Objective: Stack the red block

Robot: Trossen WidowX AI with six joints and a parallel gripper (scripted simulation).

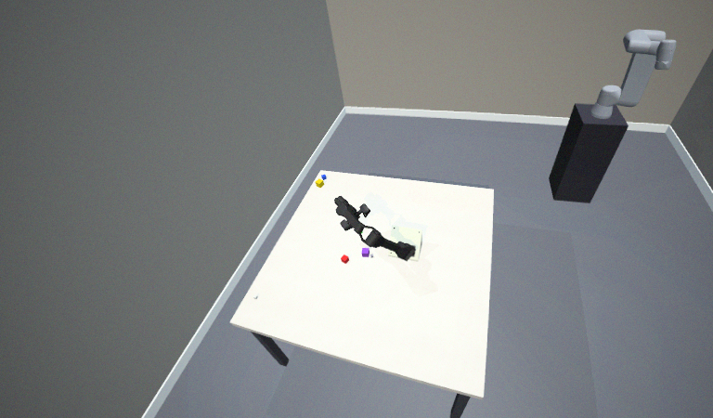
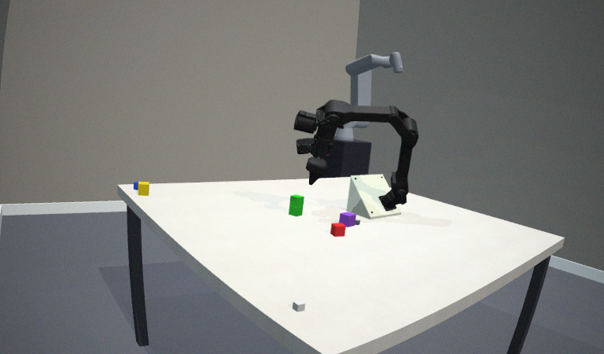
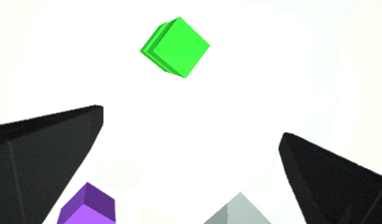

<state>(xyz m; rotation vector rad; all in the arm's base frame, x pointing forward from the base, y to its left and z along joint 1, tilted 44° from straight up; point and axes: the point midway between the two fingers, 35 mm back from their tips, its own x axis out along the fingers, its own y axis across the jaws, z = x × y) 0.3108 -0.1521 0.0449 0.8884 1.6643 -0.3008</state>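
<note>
Right now my gripper tip is 5 cm short of the red block, 20 cm to the right of it and 12 cm above it. The rest, counted from my gripper tip: purple block: 6 cm behind, 13 cm to the left, 12 cm below; blue block: 44 cm ahead, 50 cm to the right, 12 cm below; yellow block: 44 cm ahead, 42 cm to the right, 11 cm below.
</note>
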